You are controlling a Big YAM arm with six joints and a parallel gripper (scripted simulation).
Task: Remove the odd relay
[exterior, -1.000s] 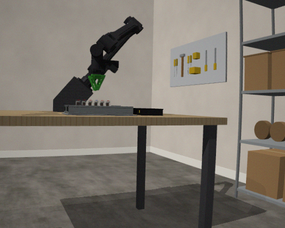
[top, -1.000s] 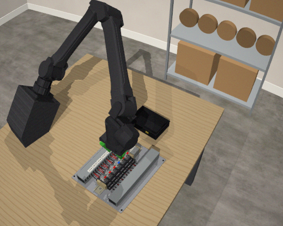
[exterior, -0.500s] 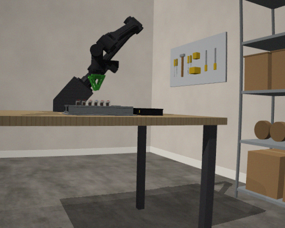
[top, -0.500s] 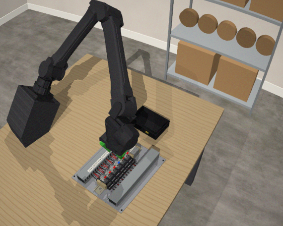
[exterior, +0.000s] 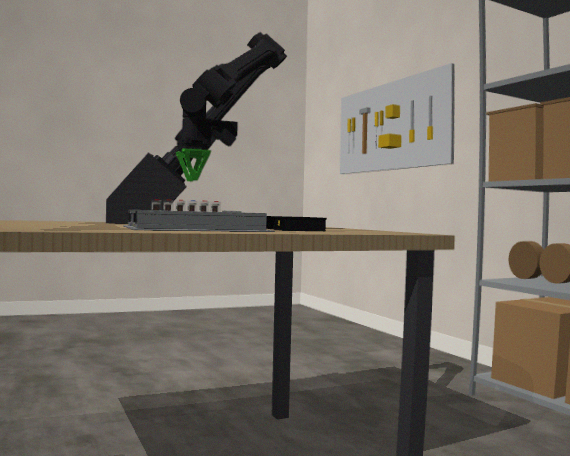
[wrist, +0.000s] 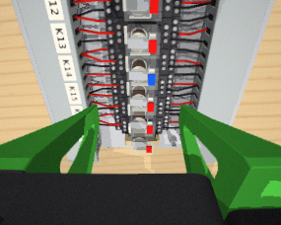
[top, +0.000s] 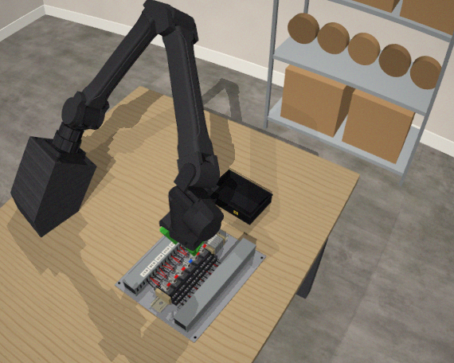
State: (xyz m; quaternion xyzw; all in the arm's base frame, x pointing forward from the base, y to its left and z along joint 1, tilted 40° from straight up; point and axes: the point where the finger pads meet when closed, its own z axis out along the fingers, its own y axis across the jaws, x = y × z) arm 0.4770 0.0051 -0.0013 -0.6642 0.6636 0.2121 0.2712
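My hand is 8 cm above the grey relay. From my hand the other things lie so: black tray (5 cm behind, 29 cm to the left, 11 cm below).
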